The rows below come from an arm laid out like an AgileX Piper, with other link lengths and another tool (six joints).
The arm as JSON. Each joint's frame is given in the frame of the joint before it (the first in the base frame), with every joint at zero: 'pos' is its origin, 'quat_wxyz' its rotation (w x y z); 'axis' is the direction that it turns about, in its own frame. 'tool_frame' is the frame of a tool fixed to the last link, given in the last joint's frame.
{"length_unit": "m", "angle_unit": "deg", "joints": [
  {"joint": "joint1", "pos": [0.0, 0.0, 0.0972], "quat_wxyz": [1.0, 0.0, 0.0, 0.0], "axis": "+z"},
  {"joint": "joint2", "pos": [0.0, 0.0, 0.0], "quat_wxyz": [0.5, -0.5, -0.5, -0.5], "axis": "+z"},
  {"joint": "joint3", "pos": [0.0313, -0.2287, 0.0], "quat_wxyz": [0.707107, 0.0, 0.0, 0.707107], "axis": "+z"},
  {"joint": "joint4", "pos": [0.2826, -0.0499, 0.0], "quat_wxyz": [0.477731, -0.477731, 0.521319, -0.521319], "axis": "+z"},
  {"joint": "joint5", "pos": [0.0, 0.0, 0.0], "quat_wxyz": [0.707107, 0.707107, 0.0, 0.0], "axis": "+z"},
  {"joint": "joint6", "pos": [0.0, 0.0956, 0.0], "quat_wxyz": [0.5, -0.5, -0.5, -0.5], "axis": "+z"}
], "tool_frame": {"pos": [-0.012, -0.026, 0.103], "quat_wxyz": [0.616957, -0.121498, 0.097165, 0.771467]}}
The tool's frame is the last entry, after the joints.
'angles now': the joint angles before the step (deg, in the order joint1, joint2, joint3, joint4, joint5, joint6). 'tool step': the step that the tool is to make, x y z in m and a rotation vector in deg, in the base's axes. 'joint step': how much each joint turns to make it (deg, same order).
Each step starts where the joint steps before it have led.
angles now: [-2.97, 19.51, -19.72, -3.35, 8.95, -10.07]
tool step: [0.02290, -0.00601, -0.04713, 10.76, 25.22, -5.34]
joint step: [-0.42, 22.76, -16.08, -1.96, 19.53, 11.64]
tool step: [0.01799, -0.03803, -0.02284, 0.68, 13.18, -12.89]
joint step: [-1.49, 17.54, -12.13, -13.83, 10.13, 17.17]
